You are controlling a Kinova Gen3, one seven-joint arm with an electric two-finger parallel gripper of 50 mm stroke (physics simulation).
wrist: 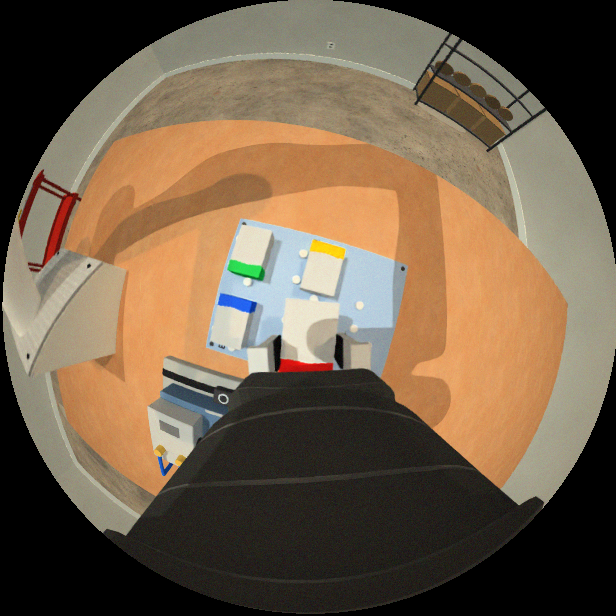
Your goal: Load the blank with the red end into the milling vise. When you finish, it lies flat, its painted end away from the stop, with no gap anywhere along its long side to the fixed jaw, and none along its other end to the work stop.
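The blank with the red end (309, 333) sits between my gripper's (309, 350) two fingers over the near edge of the light-blue plate (367, 287). Its red end (304, 366) points toward my wrist. The black finger pads press against both long sides, so the gripper is shut on it. The blank looks larger than the others, so it seems raised off the plate. The milling vise (192, 396) stands to the lower left beside the plate, with a blue body and pale jaws, partly hidden by my wrist.
On the plate lie a green-ended blank (248, 249), a yellow-ended blank (322, 267) and a blue-ended blank (232, 321), with small white pegs (302, 252) between them. A grey angled block (63, 310) is at the left. A red frame (45, 218) and a shelf (476, 103) stand off the table.
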